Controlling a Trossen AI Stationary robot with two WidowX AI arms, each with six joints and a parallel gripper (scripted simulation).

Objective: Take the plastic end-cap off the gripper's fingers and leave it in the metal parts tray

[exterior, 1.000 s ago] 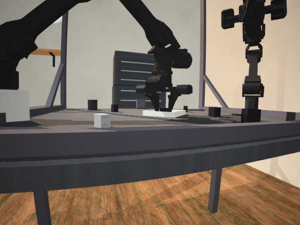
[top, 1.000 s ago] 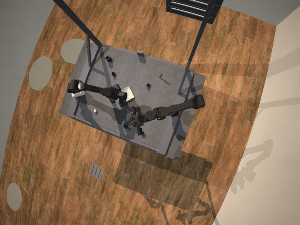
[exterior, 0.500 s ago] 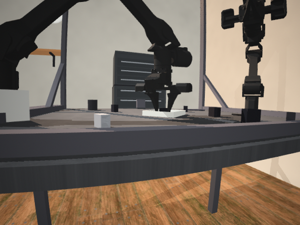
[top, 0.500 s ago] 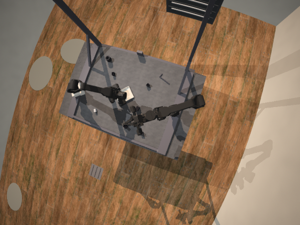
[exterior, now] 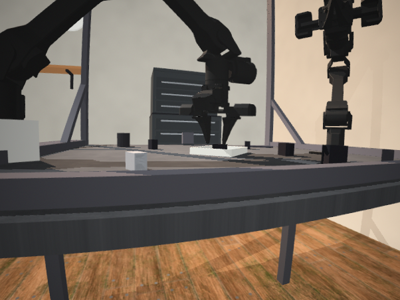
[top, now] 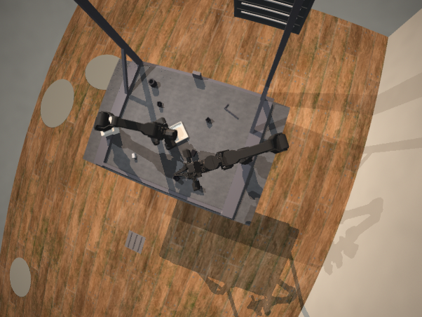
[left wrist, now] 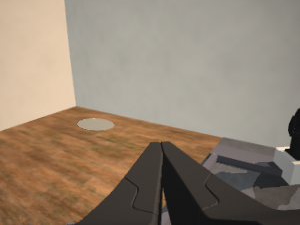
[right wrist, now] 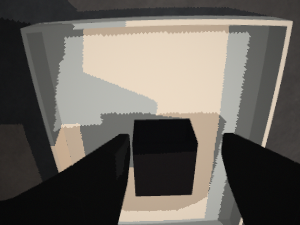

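Right now the black plastic end-cap is 10 mm behind my right hand, 20 mm to the left of it and 50 mm below it. Round my right hand: pale metal parts tray: 10 mm behind, 20 mm to the left, 50 mm below.
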